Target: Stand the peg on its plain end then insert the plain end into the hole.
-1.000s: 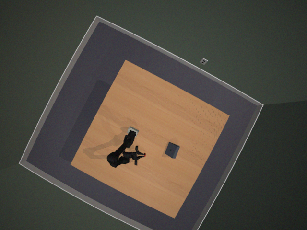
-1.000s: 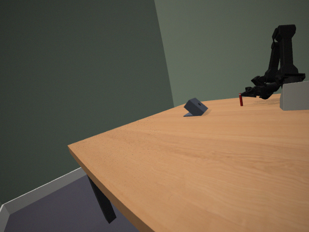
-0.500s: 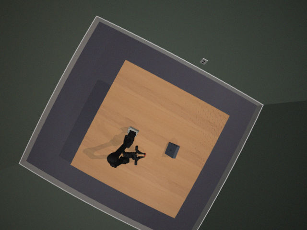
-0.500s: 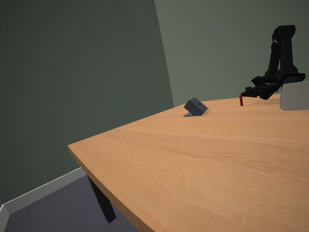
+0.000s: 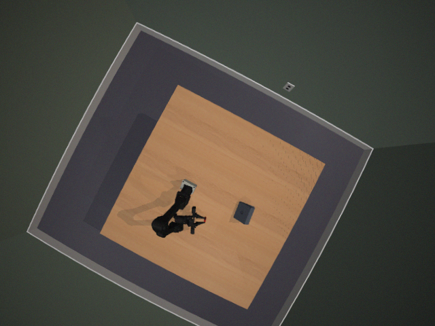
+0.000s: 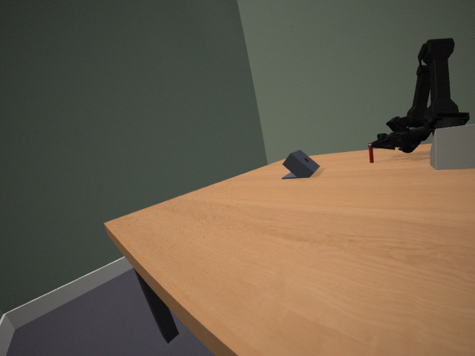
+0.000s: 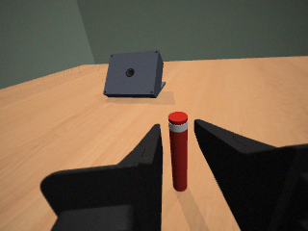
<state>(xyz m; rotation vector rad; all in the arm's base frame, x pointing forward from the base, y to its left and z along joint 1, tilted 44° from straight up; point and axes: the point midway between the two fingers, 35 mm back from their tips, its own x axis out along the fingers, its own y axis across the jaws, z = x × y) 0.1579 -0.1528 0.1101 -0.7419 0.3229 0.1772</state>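
My gripper tip is 1 cm above the red peg. Also, from my gripper tip: dark sloped panel (25 cm ahead, 14 cm to the left, 3 cm below).
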